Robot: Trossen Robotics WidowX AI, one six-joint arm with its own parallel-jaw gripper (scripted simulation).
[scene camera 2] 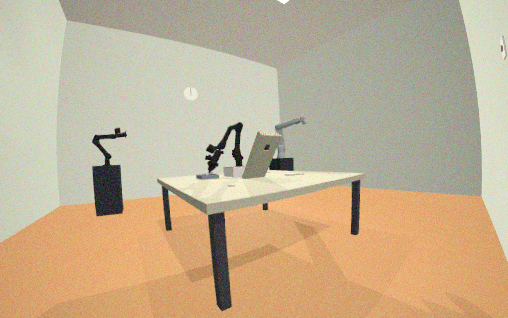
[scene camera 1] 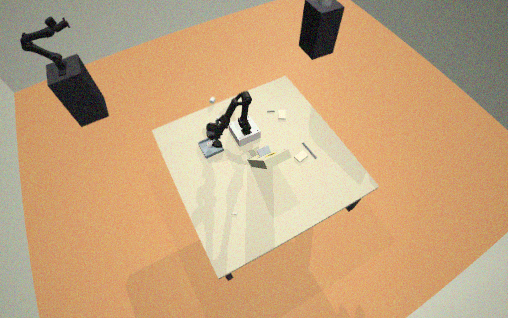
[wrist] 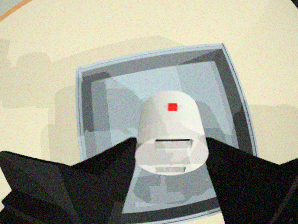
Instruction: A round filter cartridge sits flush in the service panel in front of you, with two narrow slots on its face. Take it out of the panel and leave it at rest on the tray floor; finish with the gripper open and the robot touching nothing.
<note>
In view: the gripper (wrist: 170, 144), a white round filter cartridge (wrist: 171, 140) and a blue-grey tray (wrist: 109, 94).
</note>
